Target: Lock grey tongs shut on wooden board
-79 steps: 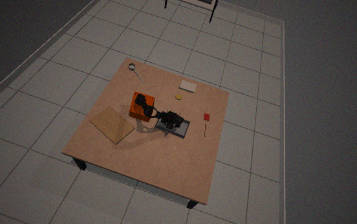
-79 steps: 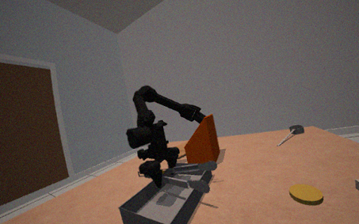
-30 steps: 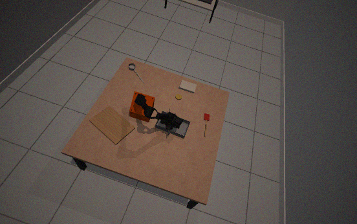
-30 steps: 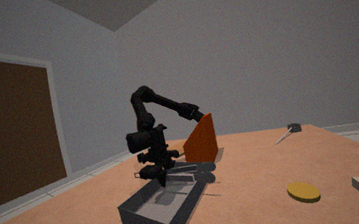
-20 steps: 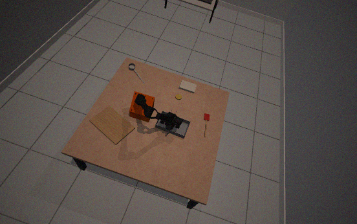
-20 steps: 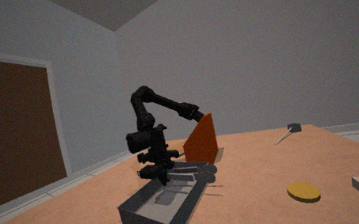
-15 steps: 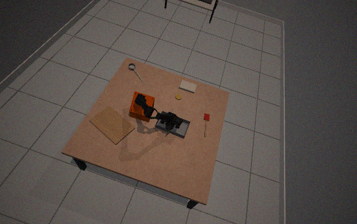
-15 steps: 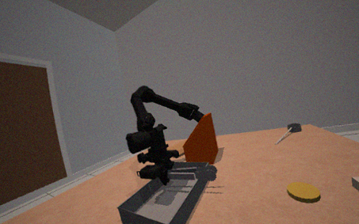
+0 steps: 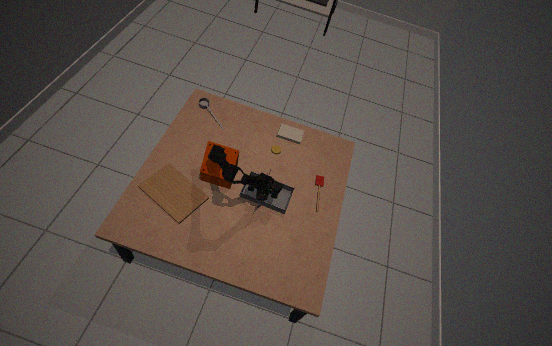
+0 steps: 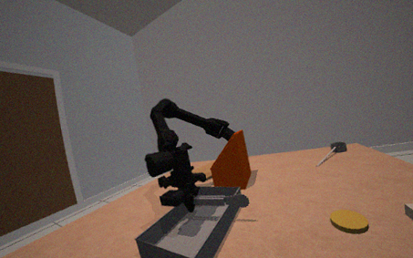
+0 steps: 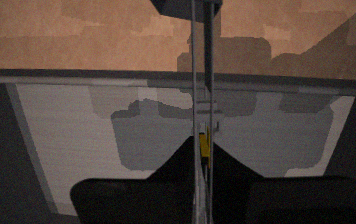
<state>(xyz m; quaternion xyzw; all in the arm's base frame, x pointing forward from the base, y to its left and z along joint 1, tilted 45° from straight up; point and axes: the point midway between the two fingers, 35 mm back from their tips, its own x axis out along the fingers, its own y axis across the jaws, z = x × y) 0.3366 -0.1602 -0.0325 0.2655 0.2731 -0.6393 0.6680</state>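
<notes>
Now: gripper tip 40 mm to the right of the grey roasting tin and 20 mm short of it. Round my gripper tip: slab (600 mm to the left, 40 mm ahead, 10 mm below); wooden board (520 mm behind, 160 mm to the right, 20 mm below); yellow disc (410 mm to the left, 20 mm below, 20 mm behind).
</notes>
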